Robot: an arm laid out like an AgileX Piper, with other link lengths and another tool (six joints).
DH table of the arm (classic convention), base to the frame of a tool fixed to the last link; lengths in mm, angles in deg. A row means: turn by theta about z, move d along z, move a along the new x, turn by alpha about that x. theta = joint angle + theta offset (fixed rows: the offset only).
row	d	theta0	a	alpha
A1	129.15	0	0	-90
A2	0	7.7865	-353.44	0
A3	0	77.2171	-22.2	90
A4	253.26	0	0	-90
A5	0	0	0	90
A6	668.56	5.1	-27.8	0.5
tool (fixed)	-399.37	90	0	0
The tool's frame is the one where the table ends.
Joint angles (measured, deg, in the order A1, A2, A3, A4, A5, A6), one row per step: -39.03 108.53 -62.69 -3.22 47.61 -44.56; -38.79 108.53 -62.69 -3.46 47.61 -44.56; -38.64 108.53 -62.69 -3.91 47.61 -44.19; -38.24 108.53 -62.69 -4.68 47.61 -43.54; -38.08 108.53 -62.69 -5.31 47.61 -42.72; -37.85 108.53 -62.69 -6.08 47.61 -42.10; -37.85 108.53 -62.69 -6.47 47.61 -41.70; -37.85 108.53 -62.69 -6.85 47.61 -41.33; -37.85 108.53 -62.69 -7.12 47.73 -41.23
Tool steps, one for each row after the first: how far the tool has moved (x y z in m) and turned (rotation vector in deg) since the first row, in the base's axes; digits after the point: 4 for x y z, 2 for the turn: 0.0005 0.0007 0.0000 -0.14 0.11 0.40; 0.0002 0.0002 -0.0001 -0.41 0.31 0.47; 0.0003 0.0001 -0.0001 -0.87 0.63 0.73; -0.0003 -0.0010 -0.0001 -1.26 0.87 0.48; -0.0008 -0.0020 -0.0001 -1.73 1.19 0.60; -0.0015 -0.0032 -0.0001 -1.97 1.34 0.45; -0.0023 -0.0044 -0.0001 -2.21 1.49 0.33; -0.0033 -0.0048 -0.0001 -2.31 1.70 0.40
